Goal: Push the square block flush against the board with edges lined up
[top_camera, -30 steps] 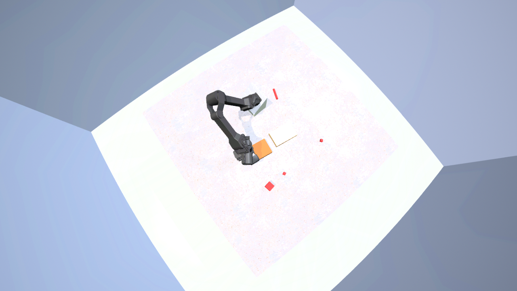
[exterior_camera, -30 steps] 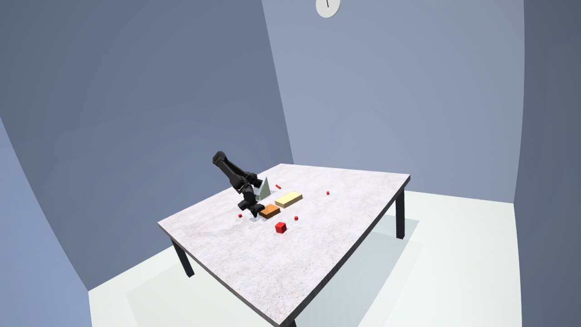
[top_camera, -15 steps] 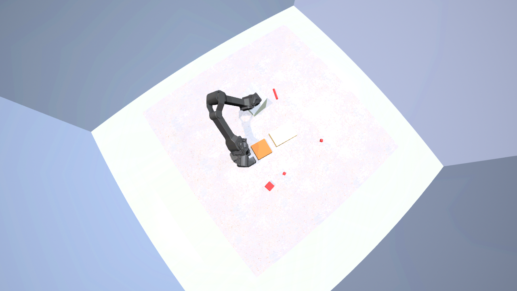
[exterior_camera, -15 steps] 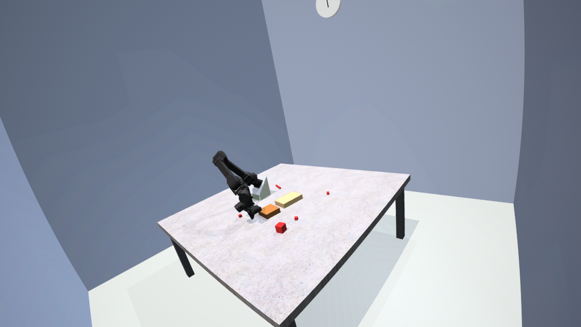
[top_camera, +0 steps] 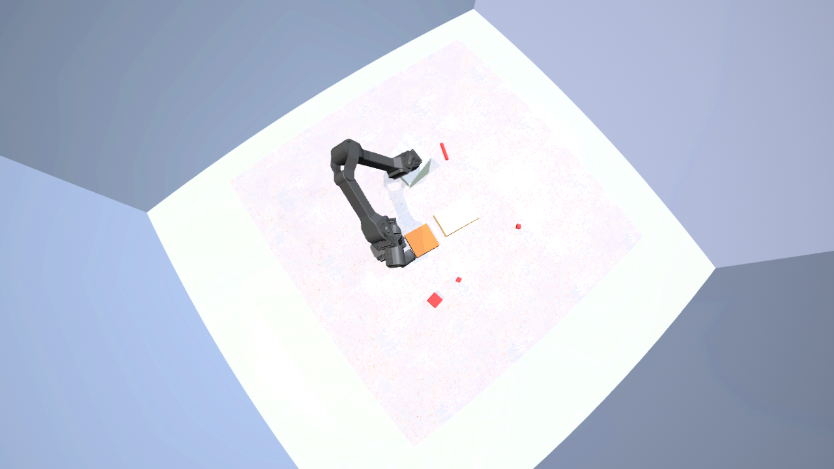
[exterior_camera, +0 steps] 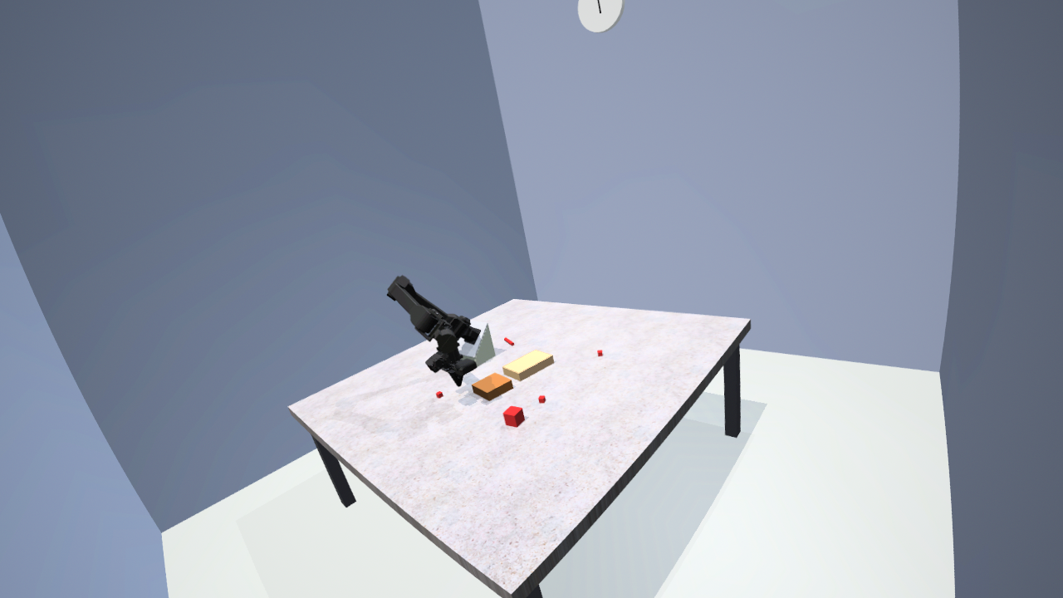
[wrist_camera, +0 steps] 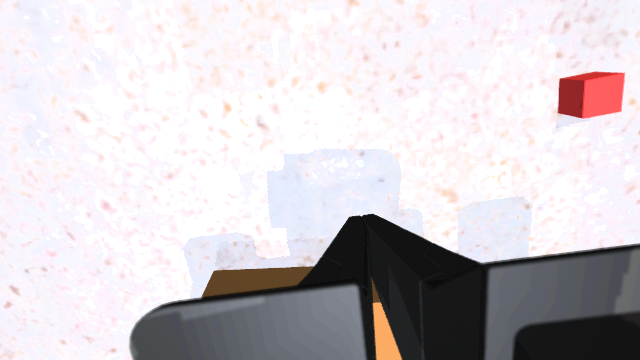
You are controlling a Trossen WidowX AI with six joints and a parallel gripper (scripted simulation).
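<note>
My gripper tip is 100 mm to the right of the orange square block, 40 mm short of it and 40 mm above it. Round my gripper tip: red cube (250 mm ahead, 40 mm below); red stick (410 mm to the left, 220 mm behind, 50 mm below); pale cream board (270 mm to the left, 40 mm below, 40 mm ahead).
</note>
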